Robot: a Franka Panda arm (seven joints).
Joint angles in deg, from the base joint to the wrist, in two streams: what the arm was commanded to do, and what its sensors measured. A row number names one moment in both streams.
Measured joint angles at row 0: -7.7 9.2 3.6 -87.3 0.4 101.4 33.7
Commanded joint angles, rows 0 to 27: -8.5 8.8 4.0 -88.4 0.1 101.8 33.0; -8.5 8.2 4.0 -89.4 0.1 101.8 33.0; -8.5 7.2 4.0 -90.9 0.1 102.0 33.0; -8.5 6.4 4.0 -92.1 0.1 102.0 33.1; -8.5 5.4 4.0 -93.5 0.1 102.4 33.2; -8.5 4.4 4.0 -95.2 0.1 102.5 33.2; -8.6 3.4 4.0 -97.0 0.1 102.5 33.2; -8.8 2.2 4.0 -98.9 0.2 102.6 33.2; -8.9 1.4 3.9 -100.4 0.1 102.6 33.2; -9.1 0.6 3.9 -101.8 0.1 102.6 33.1; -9.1 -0.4 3.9 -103.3 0.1 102.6 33.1; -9.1 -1.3 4.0 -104.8 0.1 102.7 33.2; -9.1 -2.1 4.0 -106.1 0.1 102.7 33.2; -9.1 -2.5 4.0 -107.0 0.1 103.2 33.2; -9.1 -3.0 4.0 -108.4 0.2 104.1 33.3; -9.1 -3.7 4.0 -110.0 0.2 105.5 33.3; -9.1 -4.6 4.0 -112.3 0.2 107.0 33.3; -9.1 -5.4 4.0 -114.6 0.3 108.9 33.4; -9.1 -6.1 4.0 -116.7 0.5 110.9 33.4; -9.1 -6.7 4.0 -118.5 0.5 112.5 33.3; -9.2 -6.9 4.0 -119.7 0.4 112.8 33.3; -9.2 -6.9 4.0 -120.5 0.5 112.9 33.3; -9.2 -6.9 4.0 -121.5 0.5 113.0 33.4; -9.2 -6.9 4.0 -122.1 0.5 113.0 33.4; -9.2 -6.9 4.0 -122.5 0.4 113.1 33.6; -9.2 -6.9 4.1 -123.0 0.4 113.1 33.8; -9.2 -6.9 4.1 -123.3 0.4 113.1 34.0; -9.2 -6.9 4.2 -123.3 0.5 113.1 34.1
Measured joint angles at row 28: -8.7 -5.3 3.5 -121.1 0.4 111.7 33.7
